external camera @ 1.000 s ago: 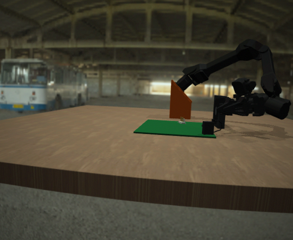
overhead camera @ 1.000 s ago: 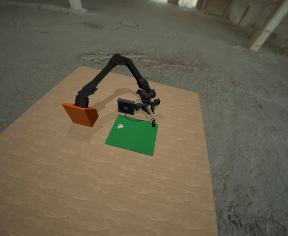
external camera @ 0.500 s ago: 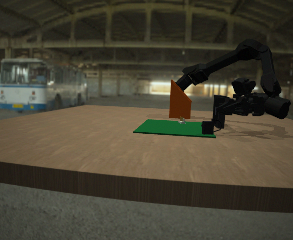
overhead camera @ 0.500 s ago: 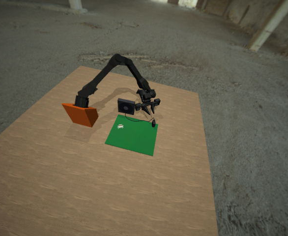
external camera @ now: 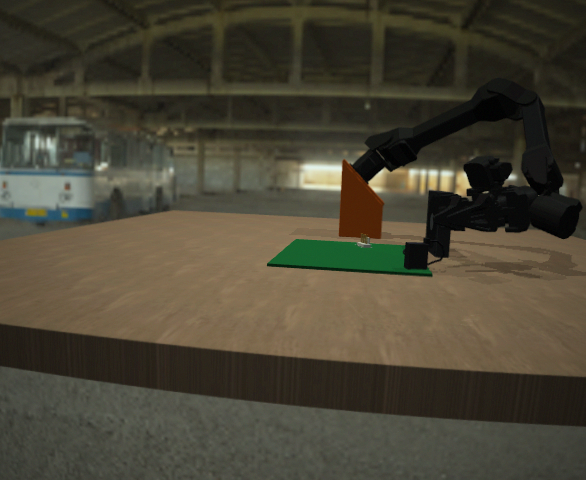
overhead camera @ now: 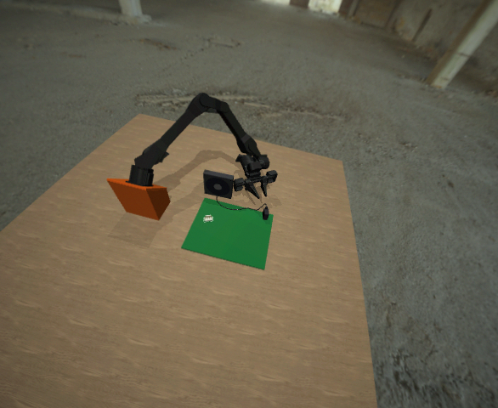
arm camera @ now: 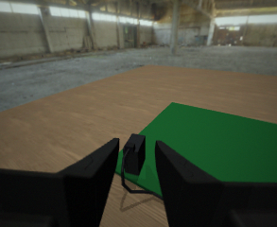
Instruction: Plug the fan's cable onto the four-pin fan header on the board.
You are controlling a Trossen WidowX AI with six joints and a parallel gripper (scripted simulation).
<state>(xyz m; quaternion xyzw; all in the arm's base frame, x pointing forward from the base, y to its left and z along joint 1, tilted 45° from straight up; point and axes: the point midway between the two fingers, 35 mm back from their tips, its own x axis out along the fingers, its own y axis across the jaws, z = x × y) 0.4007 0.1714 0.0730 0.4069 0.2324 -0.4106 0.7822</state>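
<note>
Now: the black plug 6 cm below my gripper tip, 4 cm to the right of it and 3 cm ahead of it. The rest, counted from my gripper tip: green board 14 cm to the right, 9 cm below, 9 cm behind; then white four-pin fan header 19 cm behind, 12 cm to the right, 8 cm below; then black fan 19 cm behind, 2 cm below, 1 cm to the left.
</note>
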